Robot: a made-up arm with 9 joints. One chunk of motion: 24 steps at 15 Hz.
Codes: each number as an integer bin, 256 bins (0 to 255) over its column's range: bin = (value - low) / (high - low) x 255, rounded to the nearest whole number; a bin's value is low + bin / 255 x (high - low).
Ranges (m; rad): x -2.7..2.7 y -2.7..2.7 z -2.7..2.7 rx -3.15..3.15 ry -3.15..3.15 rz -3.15..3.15
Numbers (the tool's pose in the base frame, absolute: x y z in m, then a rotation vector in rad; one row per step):
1: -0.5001 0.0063 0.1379 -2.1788 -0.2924 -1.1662
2: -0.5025 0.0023 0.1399 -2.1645 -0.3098 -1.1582
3: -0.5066 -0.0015 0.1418 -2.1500 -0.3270 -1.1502
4: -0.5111 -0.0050 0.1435 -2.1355 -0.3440 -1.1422
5: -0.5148 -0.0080 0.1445 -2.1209 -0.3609 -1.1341
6: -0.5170 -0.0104 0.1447 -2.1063 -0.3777 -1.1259
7: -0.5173 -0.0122 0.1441 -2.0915 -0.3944 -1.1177
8: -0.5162 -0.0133 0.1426 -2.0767 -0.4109 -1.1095
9: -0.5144 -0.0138 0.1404 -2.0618 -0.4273 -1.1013
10: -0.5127 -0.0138 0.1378 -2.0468 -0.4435 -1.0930
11: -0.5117 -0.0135 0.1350 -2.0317 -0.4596 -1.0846
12: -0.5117 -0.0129 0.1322 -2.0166 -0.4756 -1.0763
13: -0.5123 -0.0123 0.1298 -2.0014 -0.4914 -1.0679
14: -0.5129 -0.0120 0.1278 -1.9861 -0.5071 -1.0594
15: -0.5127 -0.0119 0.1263 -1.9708 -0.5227 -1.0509
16: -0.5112 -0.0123 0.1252 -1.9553 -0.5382 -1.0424
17: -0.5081 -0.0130 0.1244 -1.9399 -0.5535 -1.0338
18: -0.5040 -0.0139 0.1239 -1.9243 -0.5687 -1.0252
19: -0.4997 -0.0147 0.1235 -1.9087 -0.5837 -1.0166
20: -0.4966 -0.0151 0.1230 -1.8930 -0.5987 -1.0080
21: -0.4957 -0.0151 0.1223 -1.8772 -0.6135 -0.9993
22: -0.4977 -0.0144 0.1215 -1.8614 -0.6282 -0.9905
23: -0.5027 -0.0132 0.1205 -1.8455 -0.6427 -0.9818
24: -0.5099 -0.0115 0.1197 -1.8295 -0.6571 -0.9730
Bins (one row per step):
1: 104 128 134 39 116 80
2: 104 128 134 40 115 81
3: 104 127 134 40 114 81
4: 103 127 134 41 114 81
5: 103 127 134 42 113 82
6: 103 127 134 42 112 82
7: 103 127 134 43 112 82
8: 103 127 134 43 111 83
9: 103 127 134 44 110 83
10: 103 127 134 45 110 83
11: 103 127 134 45 109 84
12: 103 127 134 46 108 84
13: 103 127 134 46 108 84
14: 103 127 134 47 107 85
15: 103 127 133 48 106 85
16: 103 127 133 48 106 85
17: 104 127 133 49 105 86
18: 104 127 133 50 104 86
19: 104 127 133 50 104 86
20: 104 127 133 51 103 87
21: 104 127 133 52 103 87
22: 104 127 133 52 102 87
23: 104 127 133 53 101 88
24: 103 127 133 53 101 88

